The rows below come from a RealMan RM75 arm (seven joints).
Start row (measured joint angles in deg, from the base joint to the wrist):
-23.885, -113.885, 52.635, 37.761, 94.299, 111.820, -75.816
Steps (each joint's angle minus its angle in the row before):
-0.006, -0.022, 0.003, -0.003, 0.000, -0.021, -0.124
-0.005, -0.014, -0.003, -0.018, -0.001, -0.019, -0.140
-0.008, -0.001, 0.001, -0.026, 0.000, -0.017, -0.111
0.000, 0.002, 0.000, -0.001, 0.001, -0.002, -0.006
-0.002, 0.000, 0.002, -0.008, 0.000, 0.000, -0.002
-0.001, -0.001, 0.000, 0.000, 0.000, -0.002, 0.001
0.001, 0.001, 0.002, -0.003, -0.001, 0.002, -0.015
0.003, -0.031, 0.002, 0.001, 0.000, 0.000, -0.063
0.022, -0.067, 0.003, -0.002, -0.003, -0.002, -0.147
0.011, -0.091, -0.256, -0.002, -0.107, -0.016, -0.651
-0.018, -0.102, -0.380, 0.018, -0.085, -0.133, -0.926
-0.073, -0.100, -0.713, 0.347, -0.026, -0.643, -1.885
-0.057, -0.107, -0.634, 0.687, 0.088, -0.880, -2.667
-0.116, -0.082, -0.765, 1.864, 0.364, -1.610, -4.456
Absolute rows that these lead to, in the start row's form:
-23.891, -113.907, 52.638, 37.758, 94.299, 111.799, -75.940
-23.896, -113.921, 52.635, 37.740, 94.298, 111.780, -76.080
-23.904, -113.922, 52.636, 37.714, 94.298, 111.763, -76.191
-23.904, -113.920, 52.636, 37.713, 94.299, 111.761, -76.197
-23.906, -113.920, 52.638, 37.705, 94.299, 111.761, -76.199
-23.907, -113.921, 52.638, 37.705, 94.299, 111.759, -76.198
-23.906, -113.920, 52.640, 37.702, 94.298, 111.761, -76.213
-23.903, -113.951, 52.642, 37.703, 94.298, 111.761, -76.276
-23.881, -114.018, 52.645, 37.701, 94.295, 111.759, -76.423
-23.870, -114.109, 52.389, 37.699, 94.188, 111.743, -77.074
-23.888, -114.211, 52.009, 37.717, 94.103, 111.610, -78.000
-23.961, -114.311, 51.296, 38.064, 94.077, 110.967, -79.885
-24.018, -114.418, 50.662, 38.751, 94.165, 110.087, -82.552
-24.134, -114.500, 49.897, 40.615, 94.529, 108.477, -87.008

